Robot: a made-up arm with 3 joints.
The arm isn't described. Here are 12 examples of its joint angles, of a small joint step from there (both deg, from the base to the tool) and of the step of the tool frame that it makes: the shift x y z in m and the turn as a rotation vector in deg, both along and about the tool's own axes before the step.
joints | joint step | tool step
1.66 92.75 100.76 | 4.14 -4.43 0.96 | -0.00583 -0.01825 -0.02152 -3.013 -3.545 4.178
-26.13 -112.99 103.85 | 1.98 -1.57 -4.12 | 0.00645 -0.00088 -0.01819 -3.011 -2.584 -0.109
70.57 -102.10 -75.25 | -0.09 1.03 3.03 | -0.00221 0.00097 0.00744 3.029 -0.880 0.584
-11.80 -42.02 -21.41 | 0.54 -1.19 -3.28 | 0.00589 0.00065 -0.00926 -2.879 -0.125 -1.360
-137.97 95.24 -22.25 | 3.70 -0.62 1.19 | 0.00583 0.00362 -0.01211 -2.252 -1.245 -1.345
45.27 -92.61 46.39 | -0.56 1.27 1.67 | -0.00529 -0.00177 0.00745 1.282 1.229 0.785
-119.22 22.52 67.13 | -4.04 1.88 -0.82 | 0.00964 0.00770 0.00542 -0.796 3.086 -3.752
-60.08 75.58 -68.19 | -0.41 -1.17 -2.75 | 0.00192 -0.00106 -0.00553 -2.519 0.993 -0.510
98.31 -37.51 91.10 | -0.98 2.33 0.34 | 0.00020 0.00243 0.00555 -0.333 2.276 -1.372
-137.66 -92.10 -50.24 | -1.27 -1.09 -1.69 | 0.00323 0.00119 -0.01102 -2.820 -0.142 -0.907
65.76 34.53 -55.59 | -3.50 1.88 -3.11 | -0.01475 -0.01432 -0.00541 -2.365 1.050 4.168
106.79 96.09 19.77 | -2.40 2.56 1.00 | -0.00996 -0.00345 0.02040 3.405 2.510 1.806
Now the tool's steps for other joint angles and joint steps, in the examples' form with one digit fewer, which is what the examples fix.
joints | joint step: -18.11 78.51 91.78 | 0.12 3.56 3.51
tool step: -0.0012 0.0070 0.0220 3.64 3.26 -1.36
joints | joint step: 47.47 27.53 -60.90 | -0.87 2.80 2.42
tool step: -0.0105 -0.0061 0.0046 2.66 -1.26 2.86
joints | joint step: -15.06 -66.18 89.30 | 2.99 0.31 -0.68
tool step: 0.0014 0.0064 0.0059 2.18 -0.61 0.11
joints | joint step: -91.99 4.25 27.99 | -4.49 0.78 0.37
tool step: 0.0023 0.0021 0.0048 -1.08 4.18 -1.72
